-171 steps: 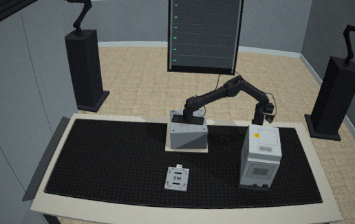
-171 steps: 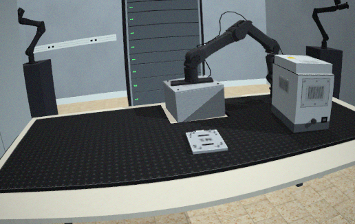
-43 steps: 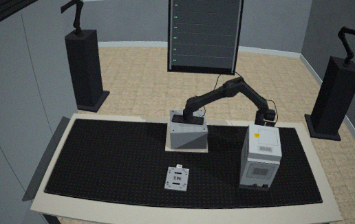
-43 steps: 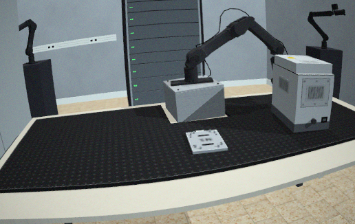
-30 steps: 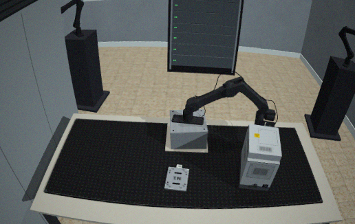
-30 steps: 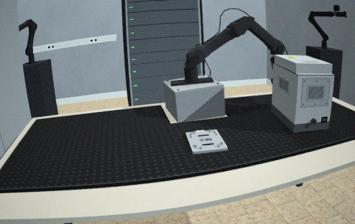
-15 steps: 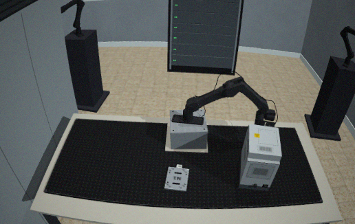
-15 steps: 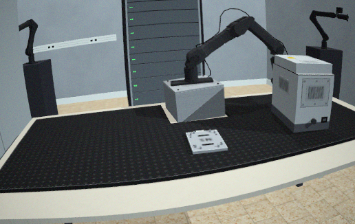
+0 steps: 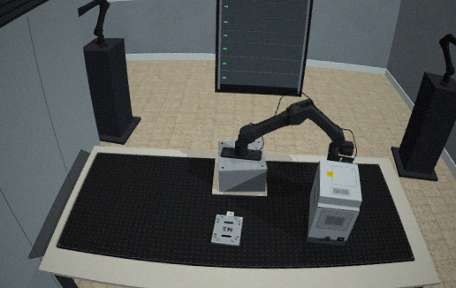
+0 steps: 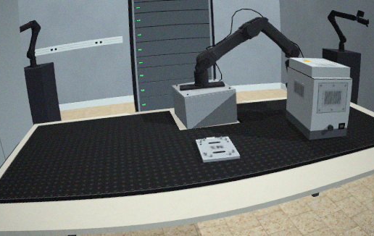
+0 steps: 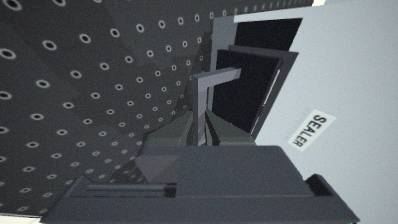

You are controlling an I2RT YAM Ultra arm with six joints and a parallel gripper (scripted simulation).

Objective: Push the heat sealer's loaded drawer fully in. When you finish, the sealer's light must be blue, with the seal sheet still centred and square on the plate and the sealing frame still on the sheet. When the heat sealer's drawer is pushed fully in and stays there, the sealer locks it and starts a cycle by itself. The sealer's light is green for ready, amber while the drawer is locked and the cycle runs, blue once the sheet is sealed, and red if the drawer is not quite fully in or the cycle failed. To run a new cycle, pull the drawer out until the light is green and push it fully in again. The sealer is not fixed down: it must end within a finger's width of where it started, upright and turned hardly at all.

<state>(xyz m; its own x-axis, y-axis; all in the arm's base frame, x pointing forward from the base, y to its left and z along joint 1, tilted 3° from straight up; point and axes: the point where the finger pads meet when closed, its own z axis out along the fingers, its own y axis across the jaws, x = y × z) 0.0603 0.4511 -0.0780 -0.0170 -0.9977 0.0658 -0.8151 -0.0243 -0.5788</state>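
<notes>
Right now the dark drawer is 110 mm ahead of my hand and 10 mm below it.
</notes>
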